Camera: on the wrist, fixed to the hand. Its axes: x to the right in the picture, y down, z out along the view.
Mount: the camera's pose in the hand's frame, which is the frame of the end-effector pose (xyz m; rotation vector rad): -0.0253 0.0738 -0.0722 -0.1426 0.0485 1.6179
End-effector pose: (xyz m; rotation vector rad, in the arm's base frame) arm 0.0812 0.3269 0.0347 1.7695 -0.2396 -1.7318
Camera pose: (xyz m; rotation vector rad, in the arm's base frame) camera 0.1689 0.3060 0.0910 0.8573 -1.0974 -0.4655
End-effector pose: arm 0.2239 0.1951 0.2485 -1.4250 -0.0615 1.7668
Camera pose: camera 0.2414 0.0997 0.2049 1.2250 -0.9736 -2.1073
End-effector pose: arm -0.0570 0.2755 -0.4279 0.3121 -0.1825 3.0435
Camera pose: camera -0.0531 0.2099 -0.5115 -0.0068 0.3966 -1.5887
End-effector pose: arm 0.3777 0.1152 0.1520 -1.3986 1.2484 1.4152
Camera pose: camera 0.3255 0.0317 0.1920 0.1693 -1.9963 -1.9213
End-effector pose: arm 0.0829 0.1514 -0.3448 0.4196 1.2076 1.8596
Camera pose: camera 0.0145 0.0773 -0.3112 -1.1520 -0.4725 -2.3386
